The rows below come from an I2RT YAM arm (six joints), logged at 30 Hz.
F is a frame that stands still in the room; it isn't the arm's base.
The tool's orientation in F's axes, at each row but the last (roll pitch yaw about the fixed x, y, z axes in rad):
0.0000, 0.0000, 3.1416
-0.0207, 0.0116, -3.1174
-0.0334, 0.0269, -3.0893
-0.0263, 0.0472, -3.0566
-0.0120, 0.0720, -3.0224
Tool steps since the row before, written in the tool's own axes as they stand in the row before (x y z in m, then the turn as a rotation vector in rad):
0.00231, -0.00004, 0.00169, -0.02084, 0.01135, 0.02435
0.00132, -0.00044, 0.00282, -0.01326, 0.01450, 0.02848
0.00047, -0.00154, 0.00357, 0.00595, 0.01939, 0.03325
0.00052, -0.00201, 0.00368, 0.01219, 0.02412, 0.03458
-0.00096, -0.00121, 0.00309, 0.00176, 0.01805, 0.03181
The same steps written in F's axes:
-0.00231, 0.00004, 0.00169, 0.02084, -0.01135, 0.02435
-0.00136, 0.00035, 0.00281, 0.01329, -0.01477, 0.02833
-0.00064, 0.00139, 0.00361, -0.00574, -0.02082, 0.03241
-0.00086, 0.00185, 0.00370, -0.01160, -0.02610, 0.03332
0.00059, 0.00125, 0.00317, -0.00181, -0.01878, 0.03138

